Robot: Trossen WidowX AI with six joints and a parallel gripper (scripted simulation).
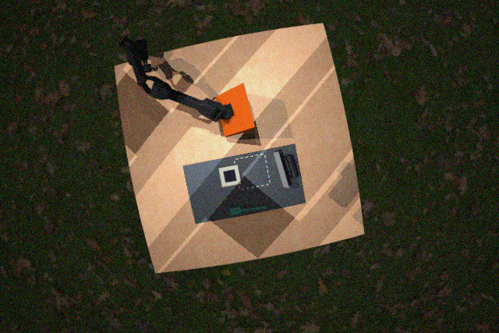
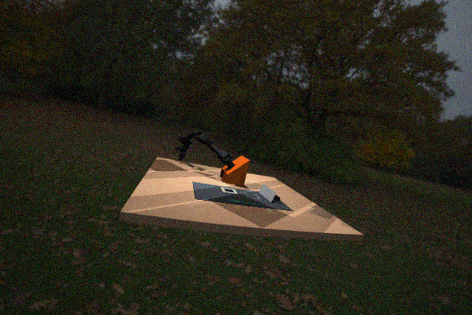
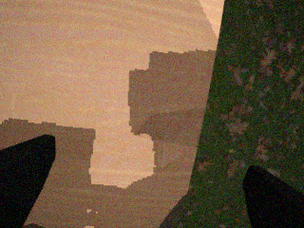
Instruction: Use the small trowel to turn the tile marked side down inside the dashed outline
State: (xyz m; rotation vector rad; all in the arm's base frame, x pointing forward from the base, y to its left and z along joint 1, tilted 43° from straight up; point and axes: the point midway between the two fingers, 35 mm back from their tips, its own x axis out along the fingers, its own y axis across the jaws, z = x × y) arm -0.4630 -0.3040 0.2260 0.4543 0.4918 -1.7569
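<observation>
Now: gripper tip 1000 mm short of the teal trowel, 300 mm to the right of it and 20 mm above it. Also, from my gripper tip: white tile: 790 mm ahead, 280 mm to the left, 20 mm below; dark grey mat: 860 mm ahead, 340 mm to the left, 40 mm below.
</observation>
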